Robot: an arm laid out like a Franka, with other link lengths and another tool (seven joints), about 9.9 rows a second.
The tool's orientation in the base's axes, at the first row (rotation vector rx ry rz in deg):
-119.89 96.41 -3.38
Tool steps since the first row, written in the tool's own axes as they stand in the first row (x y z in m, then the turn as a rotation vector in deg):
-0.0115 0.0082 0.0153 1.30 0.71 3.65
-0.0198 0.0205 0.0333 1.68 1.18 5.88
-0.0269 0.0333 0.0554 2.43 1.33 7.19
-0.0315 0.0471 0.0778 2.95 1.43 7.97
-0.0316 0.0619 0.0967 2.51 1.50 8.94
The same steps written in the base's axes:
-0.0057 0.0144 -0.0140 0.80 -0.17 -3.85
-0.0136 0.0260 -0.0326 1.16 0.11 -6.12
-0.0203 0.0376 -0.0554 1.61 -0.20 -7.53
-0.0272 0.0469 -0.0795 1.90 -0.45 -8.39
-0.0350 0.0508 -0.1019 2.02 0.25 -9.18

